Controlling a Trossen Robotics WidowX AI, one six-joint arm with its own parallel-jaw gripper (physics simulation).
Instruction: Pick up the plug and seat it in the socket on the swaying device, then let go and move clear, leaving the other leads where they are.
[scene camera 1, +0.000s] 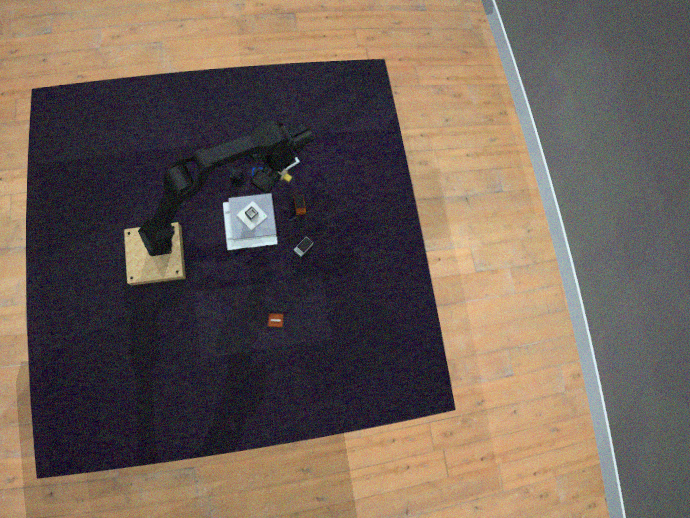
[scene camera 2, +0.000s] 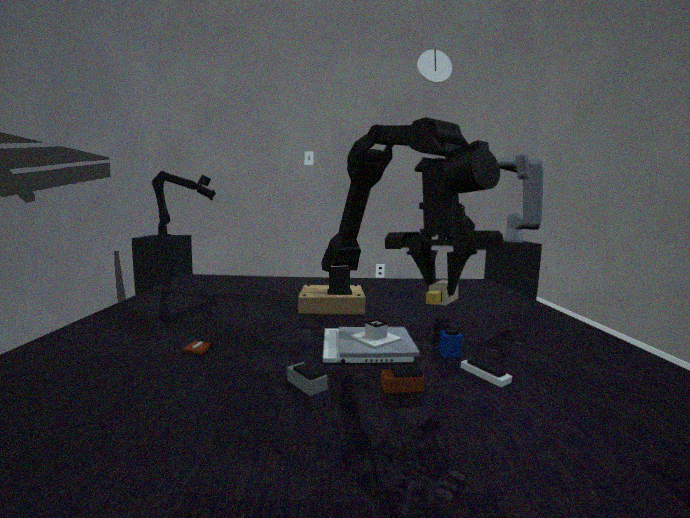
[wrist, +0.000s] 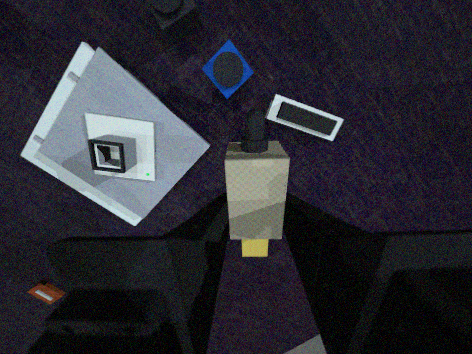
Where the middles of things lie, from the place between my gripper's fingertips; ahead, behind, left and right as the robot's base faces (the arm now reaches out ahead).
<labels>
Now: the cream plug (wrist: 256, 170) right at my hand. Round my hand: blue block (wrist: 227, 69): 110 mm below, 70 mm behind, 50 mm to the left; then device (scene camera 2: 376, 339): 100 mm below, 100 mm behind, 90 mm to the right.
</labels>
